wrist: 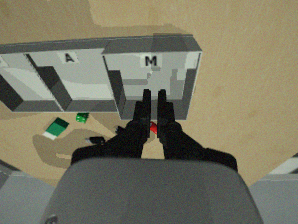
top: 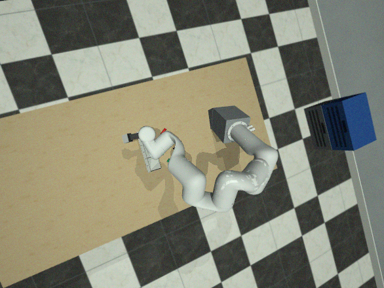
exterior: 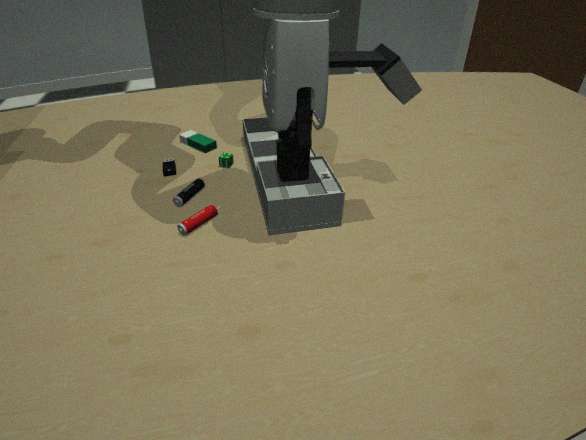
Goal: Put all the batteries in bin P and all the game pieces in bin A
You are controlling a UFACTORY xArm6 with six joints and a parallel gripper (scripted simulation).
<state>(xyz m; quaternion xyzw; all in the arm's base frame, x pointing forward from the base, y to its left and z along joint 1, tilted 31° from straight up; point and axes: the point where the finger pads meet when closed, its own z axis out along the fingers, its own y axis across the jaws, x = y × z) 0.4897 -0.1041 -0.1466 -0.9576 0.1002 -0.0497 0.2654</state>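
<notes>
Now: hand 8 cm to the right of the bin, 5 cm above it and 2 cm short of it. Also, from my hand: black battery 11 cm behind, 7 cm to the left, 6 cm below; then red battery 11 cm behind, 6 cm below, 1 cm to the left; then green die 13 cm to the left, 6 cm below, 5 cm behind.
</notes>
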